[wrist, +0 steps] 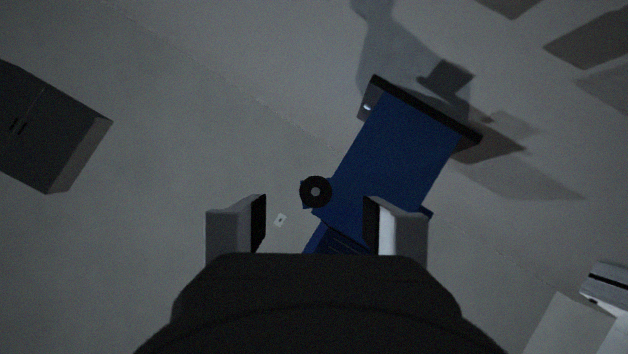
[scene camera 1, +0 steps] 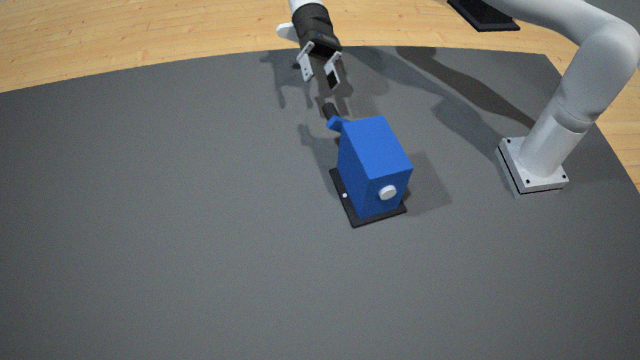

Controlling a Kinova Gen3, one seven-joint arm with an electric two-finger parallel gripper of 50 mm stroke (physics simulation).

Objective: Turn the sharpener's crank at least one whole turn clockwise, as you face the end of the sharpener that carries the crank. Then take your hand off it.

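Places are measured from the arm's base along level axes (x ahead, y left, z up), in millimetres.
Pixels of known places: gripper, between the fingertips: (wrist: 314,216) (scene camera 1: 322,82); arm's base, origin of its link: (scene camera 1: 536,160).
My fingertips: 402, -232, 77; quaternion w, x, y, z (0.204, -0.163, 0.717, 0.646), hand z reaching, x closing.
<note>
Ahead of a thing's pixels: the offset from my fingertips to its middle, as dx, dy, dz. "spot": to the spot under its first point. Level surfaces: height alone.
The blue sharpener @[spot: -33, +173, +4] (scene camera 1: 377,147) (wrist: 395,155) stands upright on its black base plate (scene camera 1: 354,217) (wrist: 425,107), with a white round disc @[spot: -32, +233, -33] (scene camera 1: 387,192) on the end facing scene camera 1. Its blue crank arm (scene camera 1: 335,123) sticks out at the far end, to the left in scene camera 1, and carries a black round handle @[spot: +11, +72, -2] (scene camera 1: 329,110) (wrist: 315,192). My gripper (scene camera 1: 320,75) (wrist: 314,216) is open and empty. It stands back from the handle, with a gap between fingertips and handle in scene camera 1. In the wrist view the handle shows beyond the fingertips. Part of the crank arm is hidden behind the handle in the wrist view.
The sharpener stands on a dark grey table top @[dz -124] (scene camera 1: 175,225). The white arm's base (scene camera 1: 535,172) is bolted to the table right of the sharpener. A black object (scene camera 1: 482,15) stands on the wooden floor beyond the table. A dark box-shaped thing (wrist: 45,130) shows at left in the wrist view.
</note>
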